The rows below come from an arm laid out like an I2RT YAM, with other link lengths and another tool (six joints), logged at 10 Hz.
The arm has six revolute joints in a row. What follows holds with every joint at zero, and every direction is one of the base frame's. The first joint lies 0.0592 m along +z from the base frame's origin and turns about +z. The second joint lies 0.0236 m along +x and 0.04 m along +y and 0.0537 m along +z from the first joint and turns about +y. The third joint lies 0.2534 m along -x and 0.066 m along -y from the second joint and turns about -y. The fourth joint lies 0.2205 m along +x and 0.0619 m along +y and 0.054 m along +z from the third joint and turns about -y. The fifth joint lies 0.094 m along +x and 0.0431 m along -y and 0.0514 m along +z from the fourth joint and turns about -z. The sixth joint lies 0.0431 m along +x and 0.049 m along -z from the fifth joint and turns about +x. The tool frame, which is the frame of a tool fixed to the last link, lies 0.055 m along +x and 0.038 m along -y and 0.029 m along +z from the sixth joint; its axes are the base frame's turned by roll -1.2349, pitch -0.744 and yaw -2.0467 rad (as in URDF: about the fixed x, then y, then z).
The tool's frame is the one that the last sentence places.
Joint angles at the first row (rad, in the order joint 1, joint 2, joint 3, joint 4, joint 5, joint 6):
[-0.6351, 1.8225, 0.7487, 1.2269, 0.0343, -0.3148]
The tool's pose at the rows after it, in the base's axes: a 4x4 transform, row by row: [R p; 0 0 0 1], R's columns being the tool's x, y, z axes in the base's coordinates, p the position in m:
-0.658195 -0.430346 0.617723 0.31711; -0.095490 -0.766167 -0.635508 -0.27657; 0.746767 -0.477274 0.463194 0.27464; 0 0 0 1
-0.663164 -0.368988 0.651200 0.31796; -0.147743 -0.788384 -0.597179 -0.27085; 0.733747 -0.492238 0.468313 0.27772; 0 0 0 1
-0.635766 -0.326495 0.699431 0.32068; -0.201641 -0.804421 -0.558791 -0.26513; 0.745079 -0.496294 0.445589 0.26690; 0 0 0 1
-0.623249 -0.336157 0.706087 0.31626; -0.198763 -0.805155 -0.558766 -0.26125; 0.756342 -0.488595 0.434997 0.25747; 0 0 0 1
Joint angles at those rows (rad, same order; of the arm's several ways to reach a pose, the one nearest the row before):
[-0.6351, 1.7839, 0.7561, 1.2132, -0.0208, -0.2570]
[-0.6351, 1.7652, 0.7431, 1.2176, -0.0838, -0.2257]
[-0.6351, 1.7721, 0.7128, 1.2303, -0.1495, -0.2146]
[-0.6351, 1.7763, 0.6711, 1.2622, -0.1499, -0.2270]

